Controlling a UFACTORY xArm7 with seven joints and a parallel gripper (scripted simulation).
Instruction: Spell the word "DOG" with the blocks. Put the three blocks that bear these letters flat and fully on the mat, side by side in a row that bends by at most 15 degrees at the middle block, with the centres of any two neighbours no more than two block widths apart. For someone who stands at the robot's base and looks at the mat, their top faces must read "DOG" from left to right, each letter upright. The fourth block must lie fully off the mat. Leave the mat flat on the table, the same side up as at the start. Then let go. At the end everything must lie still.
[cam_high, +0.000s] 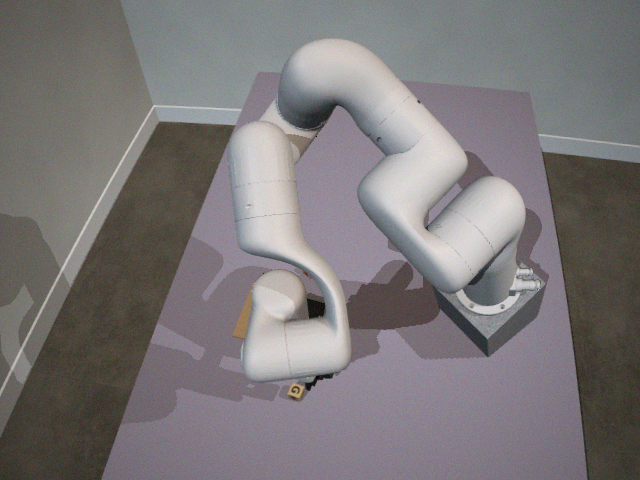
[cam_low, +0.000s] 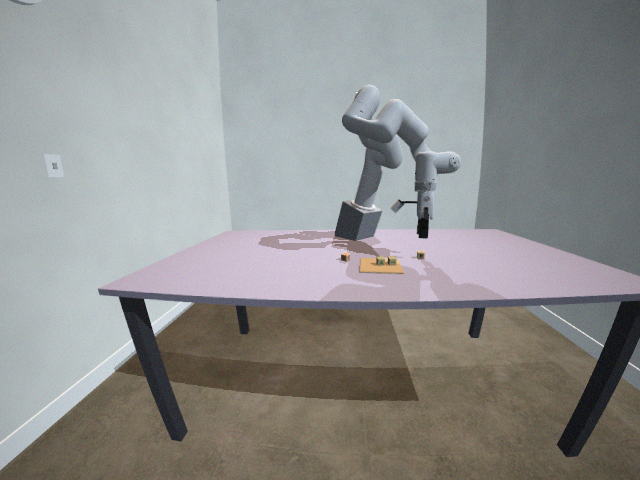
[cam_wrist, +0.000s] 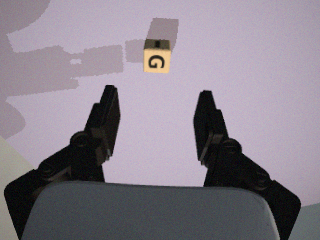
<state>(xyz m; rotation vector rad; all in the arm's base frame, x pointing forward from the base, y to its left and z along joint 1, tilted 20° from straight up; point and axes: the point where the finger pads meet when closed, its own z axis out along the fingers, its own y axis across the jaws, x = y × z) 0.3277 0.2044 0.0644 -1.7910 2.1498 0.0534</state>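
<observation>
The G block is 9 cm below my hand. The rest, counted from my hand: mat 9 cm ahead, 16 cm to the right, 10 cm below; D block 9 cm ahead, 12 cm to the right, 9 cm below; O block 9 cm ahead, 16 cm to the right, 9 cm below.
</observation>
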